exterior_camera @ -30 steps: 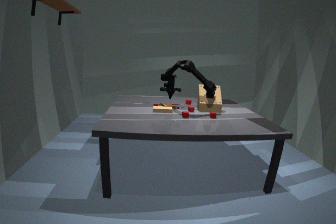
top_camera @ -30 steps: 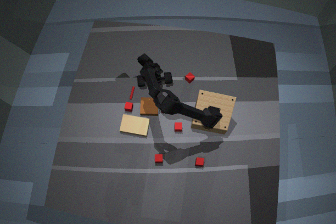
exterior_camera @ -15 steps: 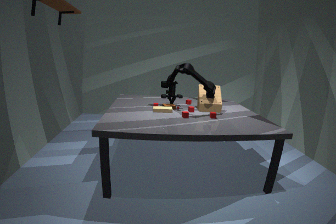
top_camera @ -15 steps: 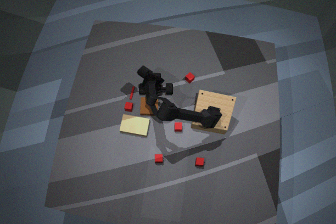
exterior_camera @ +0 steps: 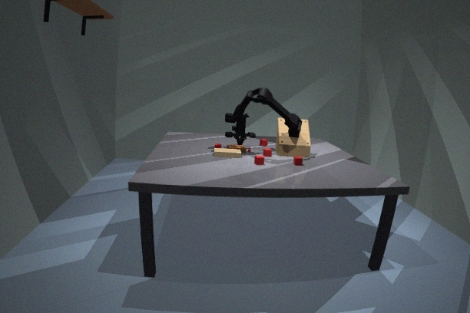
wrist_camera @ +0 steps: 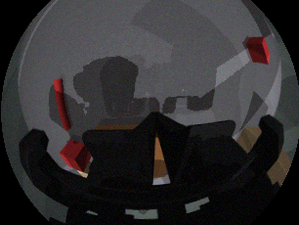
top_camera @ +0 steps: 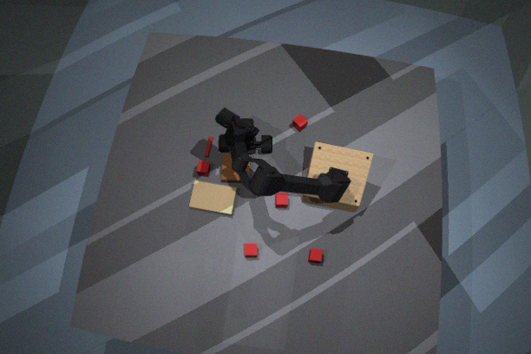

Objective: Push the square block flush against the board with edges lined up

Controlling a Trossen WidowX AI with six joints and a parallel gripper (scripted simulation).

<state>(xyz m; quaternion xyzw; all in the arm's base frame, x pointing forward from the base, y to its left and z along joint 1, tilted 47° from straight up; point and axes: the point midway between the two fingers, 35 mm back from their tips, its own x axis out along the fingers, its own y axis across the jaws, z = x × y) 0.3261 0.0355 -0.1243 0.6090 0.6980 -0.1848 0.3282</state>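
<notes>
My gripper tip is now 7 cm to the right of the tiny red piece and 6 cm past it. From my gripper tip the other things lie so: thin red stick (14 cm ahead, 1 cm to the left); then light tan board (20 cm to the left, 7 cm ahead, 1 cm above); then square block (7 cm to the left, 2 cm ahead, 1 cm above).
</notes>
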